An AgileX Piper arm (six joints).
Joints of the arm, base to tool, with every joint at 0 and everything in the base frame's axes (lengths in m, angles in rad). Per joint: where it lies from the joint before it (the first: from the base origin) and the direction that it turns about. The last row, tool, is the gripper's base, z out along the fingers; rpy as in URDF.
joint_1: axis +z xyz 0 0 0.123
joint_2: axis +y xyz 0 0 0
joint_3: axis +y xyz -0.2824 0 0.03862
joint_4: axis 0.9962 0 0.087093 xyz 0.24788 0 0.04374
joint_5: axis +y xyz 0 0 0
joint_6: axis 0.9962 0 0.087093 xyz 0.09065 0 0.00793
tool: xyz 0 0 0 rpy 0 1.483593 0
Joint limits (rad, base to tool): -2.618..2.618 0..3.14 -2.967..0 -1.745..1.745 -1.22..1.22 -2.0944..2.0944
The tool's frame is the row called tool.
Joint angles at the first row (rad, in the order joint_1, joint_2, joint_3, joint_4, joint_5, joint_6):
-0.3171 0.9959 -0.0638 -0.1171 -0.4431 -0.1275
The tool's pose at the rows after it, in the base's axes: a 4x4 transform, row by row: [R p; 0 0 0 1], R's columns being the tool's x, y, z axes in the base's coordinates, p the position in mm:
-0.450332 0.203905 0.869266 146.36; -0.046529 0.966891 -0.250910 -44.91; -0.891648 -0.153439 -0.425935 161.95; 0 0 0 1
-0.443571 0.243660 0.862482 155.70; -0.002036 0.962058 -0.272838 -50.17; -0.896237 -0.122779 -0.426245 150.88; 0 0 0 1
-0.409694 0.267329 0.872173 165.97; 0.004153 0.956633 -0.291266 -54.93; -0.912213 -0.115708 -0.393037 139.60; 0 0 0 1
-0.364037 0.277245 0.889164 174.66; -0.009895 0.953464 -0.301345 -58.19; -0.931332 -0.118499 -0.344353 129.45; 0 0 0 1
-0.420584 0.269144 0.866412 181.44; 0.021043 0.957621 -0.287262 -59.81; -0.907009 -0.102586 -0.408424 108.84; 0 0 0 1
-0.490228 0.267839 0.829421 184.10; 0.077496 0.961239 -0.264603 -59.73; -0.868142 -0.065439 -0.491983 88.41; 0 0 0 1
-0.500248 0.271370 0.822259 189.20; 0.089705 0.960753 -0.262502 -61.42; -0.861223 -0.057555 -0.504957 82.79; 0 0 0 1
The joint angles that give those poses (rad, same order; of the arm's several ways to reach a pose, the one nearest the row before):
-0.3172 1.1069 -0.0638 -0.0663 -0.5165 -0.1282
-0.3171 1.2518 -0.0638 -0.0158 -0.6605 -0.1282
-0.3171 1.4174 -0.0638 0.0063 -0.8624 -0.1282
-0.3171 1.5724 -0.0660 0.0103 -1.0677 -0.1282
-0.3171 1.7232 -0.0850 0.0031 -1.1303 -0.1127
-0.3171 1.8407 -0.1024 -0.0080 -1.1367 -0.0760
-0.3171 1.8785 -0.1253 -0.0077 -1.1367 -0.0676

